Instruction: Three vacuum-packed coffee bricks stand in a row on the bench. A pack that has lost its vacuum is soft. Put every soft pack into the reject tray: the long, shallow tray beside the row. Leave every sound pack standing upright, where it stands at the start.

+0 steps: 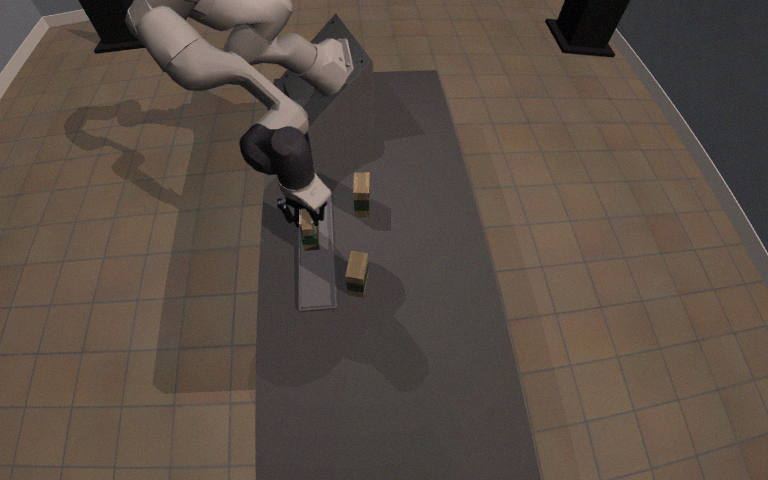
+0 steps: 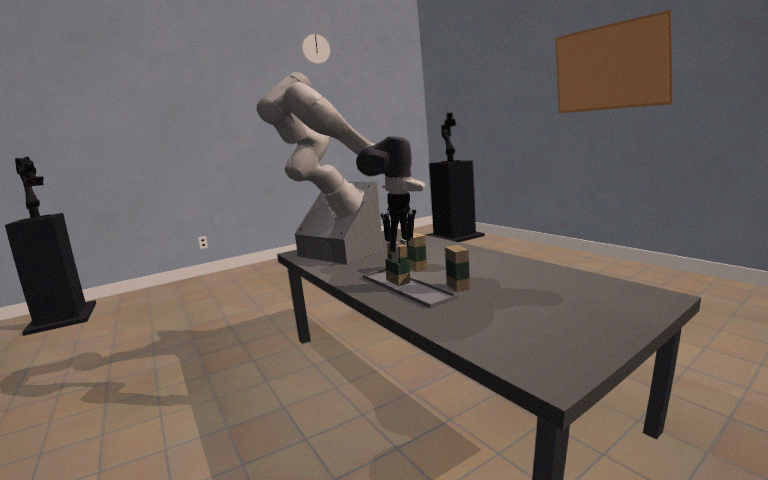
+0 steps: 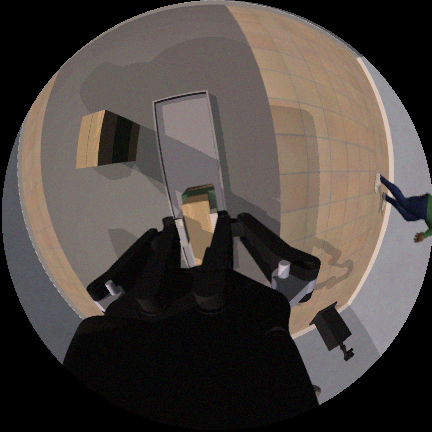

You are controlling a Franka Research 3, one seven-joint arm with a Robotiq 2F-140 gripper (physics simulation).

Labels:
My gripper shows in image 1, in image 2 (pixel 399 259) and in image 3. The same spot on my gripper: (image 1: pixel 281 204) is (image 3: pixel 300 278). The same spot on a reject tray: (image 1: pixel 317 272) is (image 2: pixel 420 292).

